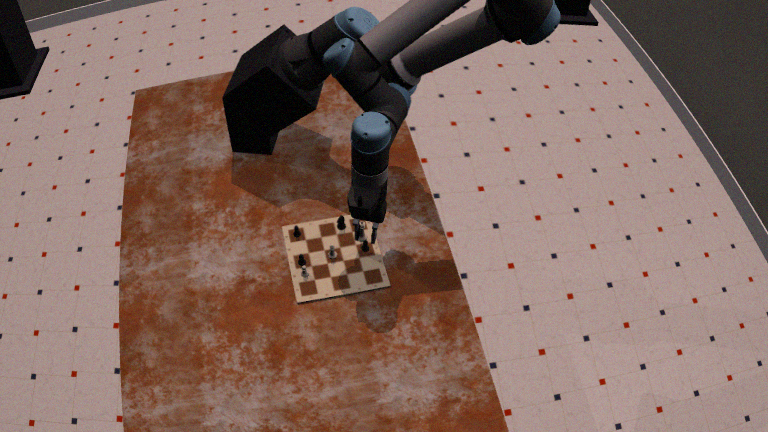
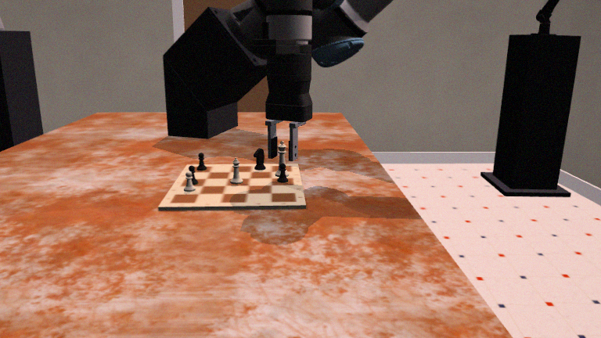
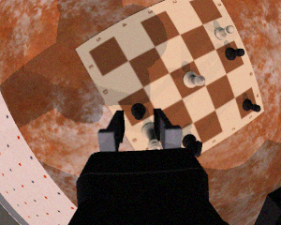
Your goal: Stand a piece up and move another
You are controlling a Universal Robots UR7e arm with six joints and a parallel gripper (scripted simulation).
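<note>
My gripper is now 3 cm past the white queen and 3 cm above it. The rest, counted from my hand: black knight 7 cm behind, 5 cm to the right, 4 cm below; then chessboard 8 cm to the right, 6 cm below, 1 cm ahead; then white bishop 8 cm to the right, 4 cm below, 1 cm ahead.
</note>
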